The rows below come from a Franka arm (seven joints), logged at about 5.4 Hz.
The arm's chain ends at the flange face. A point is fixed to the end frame.
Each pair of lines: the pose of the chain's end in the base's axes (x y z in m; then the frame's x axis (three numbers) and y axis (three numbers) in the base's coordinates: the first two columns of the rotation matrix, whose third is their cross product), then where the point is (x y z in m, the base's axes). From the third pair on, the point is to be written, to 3 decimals.
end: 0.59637 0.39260 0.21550 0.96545 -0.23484 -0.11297 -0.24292 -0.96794 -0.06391
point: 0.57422 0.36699 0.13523
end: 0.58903 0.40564 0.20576 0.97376 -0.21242 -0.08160 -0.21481 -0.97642 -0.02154
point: 0.56935 0.37557 0.12640
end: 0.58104 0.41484 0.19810 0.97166 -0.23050 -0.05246 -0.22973 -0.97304 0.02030
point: 0.562 0.381 0.120
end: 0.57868 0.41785 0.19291 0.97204 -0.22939 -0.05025 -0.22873 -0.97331 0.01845
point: 0.560 0.384 0.115
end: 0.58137 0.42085 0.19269 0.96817 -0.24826 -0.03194 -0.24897 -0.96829 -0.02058
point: 0.564 0.390 0.113
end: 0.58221 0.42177 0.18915 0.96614 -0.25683 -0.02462 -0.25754 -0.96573 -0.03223
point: 0.566 0.392 0.109
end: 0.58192 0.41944 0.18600 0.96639 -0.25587 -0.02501 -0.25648 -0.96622 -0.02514
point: 0.565 0.389 0.106
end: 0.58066 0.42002 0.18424 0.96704 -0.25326 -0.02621 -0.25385 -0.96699 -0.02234
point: 0.564 0.390 0.104
